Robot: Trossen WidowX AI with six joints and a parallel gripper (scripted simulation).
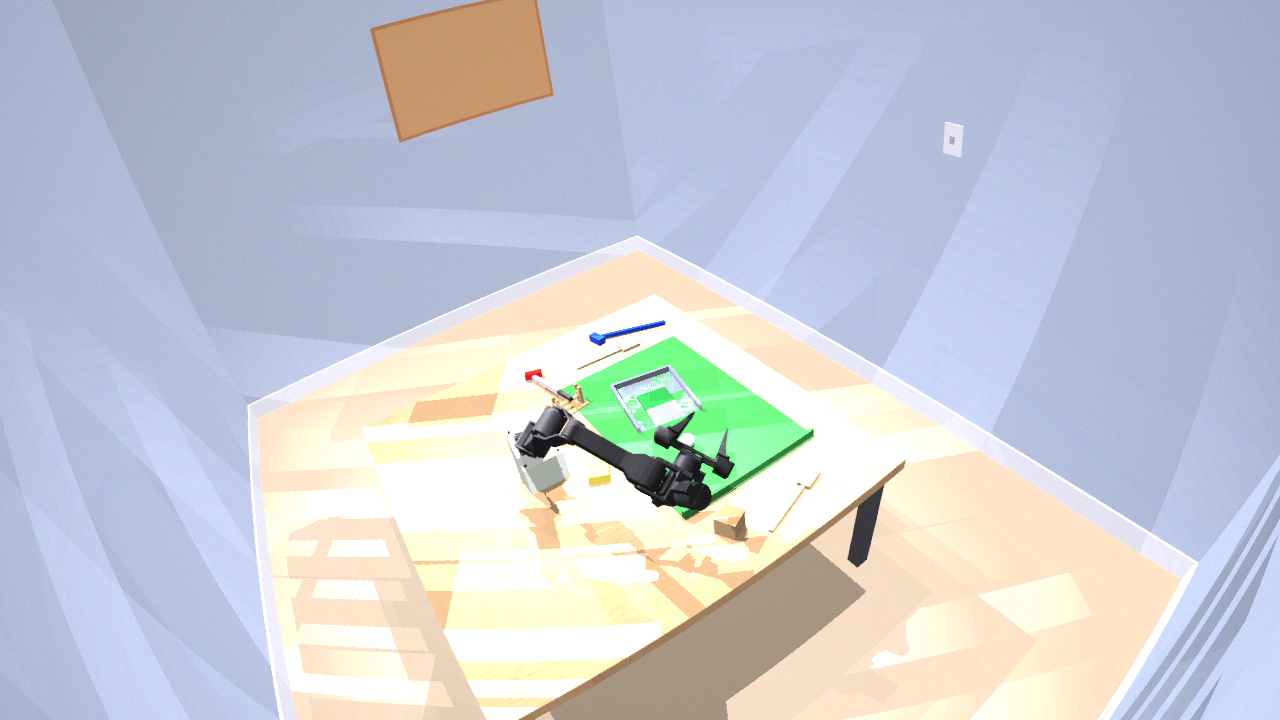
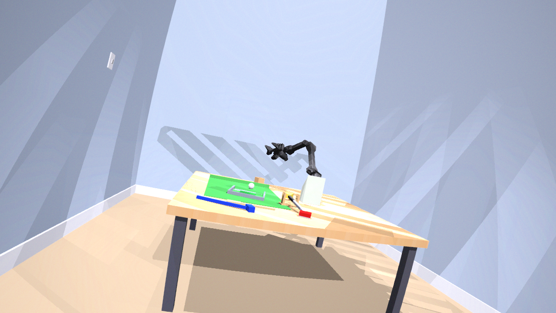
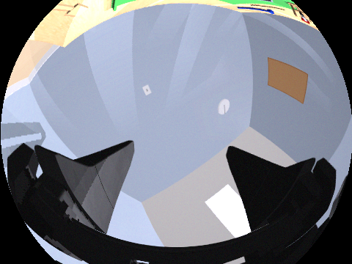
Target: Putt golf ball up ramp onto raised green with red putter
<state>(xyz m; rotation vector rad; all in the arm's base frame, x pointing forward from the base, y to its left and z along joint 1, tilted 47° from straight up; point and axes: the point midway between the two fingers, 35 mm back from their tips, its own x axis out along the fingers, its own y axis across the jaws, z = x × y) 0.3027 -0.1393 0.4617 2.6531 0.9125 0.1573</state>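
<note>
My gripper tip is now 15 cm past the wooden rack, 66 cm to the right of it and 31 cm above it. The rest, counted from my gripper tip: white golf ball (8 cm ahead, 29 cm to the left, 33 cm below); yellow block (19 cm behind, 34 cm to the left, 34 cm below); tan block (1 cm ahead, 5 cm to the right, 32 cm below).
</note>
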